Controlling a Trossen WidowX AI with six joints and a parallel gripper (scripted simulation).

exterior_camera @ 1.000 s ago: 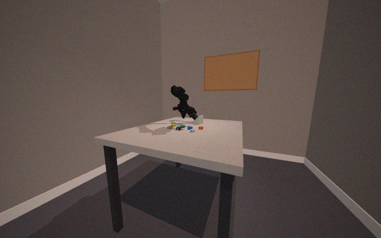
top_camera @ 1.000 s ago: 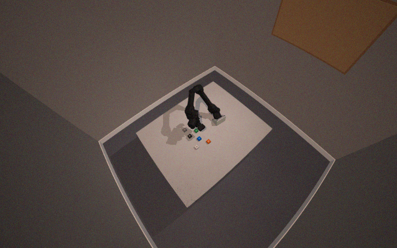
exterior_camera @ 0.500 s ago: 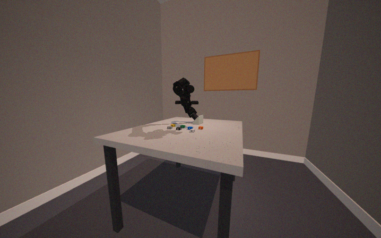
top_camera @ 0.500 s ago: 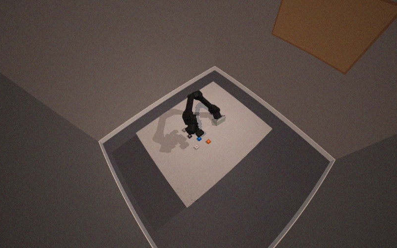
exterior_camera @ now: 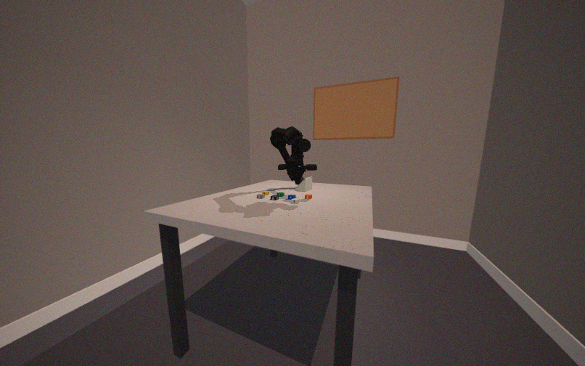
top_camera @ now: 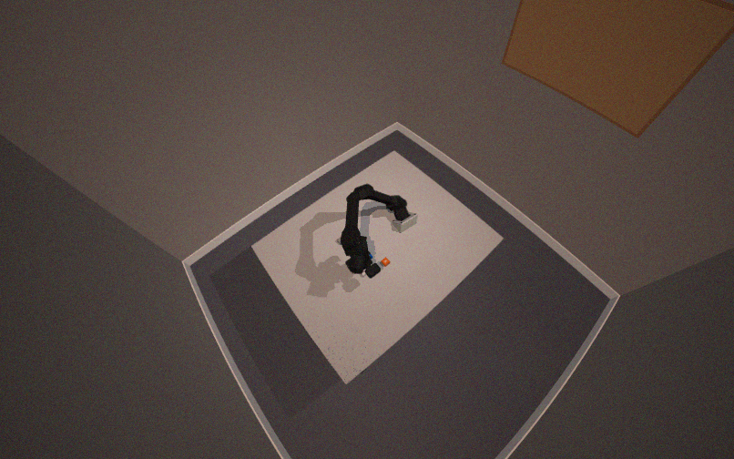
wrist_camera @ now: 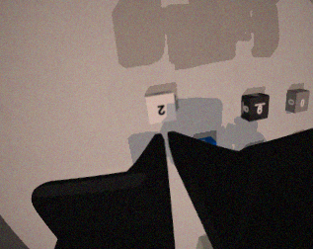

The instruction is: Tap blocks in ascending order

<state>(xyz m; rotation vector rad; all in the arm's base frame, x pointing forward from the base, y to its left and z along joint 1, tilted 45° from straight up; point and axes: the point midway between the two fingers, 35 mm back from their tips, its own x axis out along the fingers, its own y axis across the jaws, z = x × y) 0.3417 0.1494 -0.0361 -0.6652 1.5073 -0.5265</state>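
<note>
My gripper tip is now 1 cm to the left of the white block and 8 cm above it. Round my gripper tip: blue block 6 cm behind, 6 cm to the right, 8 cm below; orange block 12 cm behind, 1 cm to the left, 8 cm below; black block 14 cm to the right, 8 cm below.
</note>
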